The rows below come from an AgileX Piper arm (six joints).
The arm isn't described. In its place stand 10 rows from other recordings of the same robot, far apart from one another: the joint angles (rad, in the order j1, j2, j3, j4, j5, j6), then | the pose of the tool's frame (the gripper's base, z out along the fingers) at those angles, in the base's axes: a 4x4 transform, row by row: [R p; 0 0 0 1], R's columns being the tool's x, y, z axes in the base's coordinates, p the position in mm.
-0.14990, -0.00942, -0.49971, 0.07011, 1.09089, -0.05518 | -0.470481 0.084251 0.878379 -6.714; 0.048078 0.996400 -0.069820 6.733; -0.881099 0.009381 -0.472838 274.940; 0 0 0 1
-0.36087, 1.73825, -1.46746, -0.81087, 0.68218, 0.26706 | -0.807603 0.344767 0.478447 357.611; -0.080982 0.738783 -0.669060 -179.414; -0.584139 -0.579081 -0.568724 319.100; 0 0 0 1
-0.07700, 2.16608, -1.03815, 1.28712, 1.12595, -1.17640 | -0.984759 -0.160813 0.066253 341.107; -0.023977 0.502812 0.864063 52.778; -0.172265 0.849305 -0.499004 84.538; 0 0 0 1
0.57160, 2.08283, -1.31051, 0.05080, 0.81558, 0.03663 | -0.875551 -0.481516 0.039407 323.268; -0.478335 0.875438 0.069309 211.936; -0.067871 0.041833 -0.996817 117.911; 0 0 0 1
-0.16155, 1.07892, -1.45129, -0.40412, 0.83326, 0.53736 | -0.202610 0.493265 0.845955 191.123; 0.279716 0.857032 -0.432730 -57.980; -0.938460 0.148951 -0.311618 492.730; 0 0 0 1
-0.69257, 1.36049, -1.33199, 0.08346, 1.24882, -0.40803 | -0.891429 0.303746 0.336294 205.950; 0.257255 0.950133 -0.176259 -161.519; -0.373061 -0.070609 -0.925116 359.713; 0 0 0 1
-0.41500, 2.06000, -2.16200, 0.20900, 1.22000, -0.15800 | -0.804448 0.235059 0.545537 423.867; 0.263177 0.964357 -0.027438 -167.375; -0.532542 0.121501 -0.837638 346.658; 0 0 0 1
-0.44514, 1.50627, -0.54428, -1.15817, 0.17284, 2.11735 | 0.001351 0.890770 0.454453 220.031; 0.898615 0.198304 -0.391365 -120.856; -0.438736 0.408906 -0.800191 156.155; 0 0 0 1
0.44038, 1.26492, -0.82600, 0.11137, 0.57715, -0.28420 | -0.622944 -0.587230 0.516819 223.207; -0.502771 0.806695 0.310587 111.285; -0.599301 -0.066364 -0.797768 265.578; 0 0 0 1
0.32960, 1.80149, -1.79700, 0.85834, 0.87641, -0.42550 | -0.661211 -0.596891 0.454447 372.744; -0.045193 0.636359 0.770068 183.437; -0.748838 0.488640 -0.447743 390.972; 0 0 0 1
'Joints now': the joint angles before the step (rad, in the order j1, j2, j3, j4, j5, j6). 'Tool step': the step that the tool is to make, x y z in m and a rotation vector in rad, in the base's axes. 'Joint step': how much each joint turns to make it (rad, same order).
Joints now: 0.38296, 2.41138, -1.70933, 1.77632, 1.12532, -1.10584
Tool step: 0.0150, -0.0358, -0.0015, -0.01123, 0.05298, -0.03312
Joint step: -0.08273, -0.00019, 0.00024, -0.05052, 0.03432, 0.06680
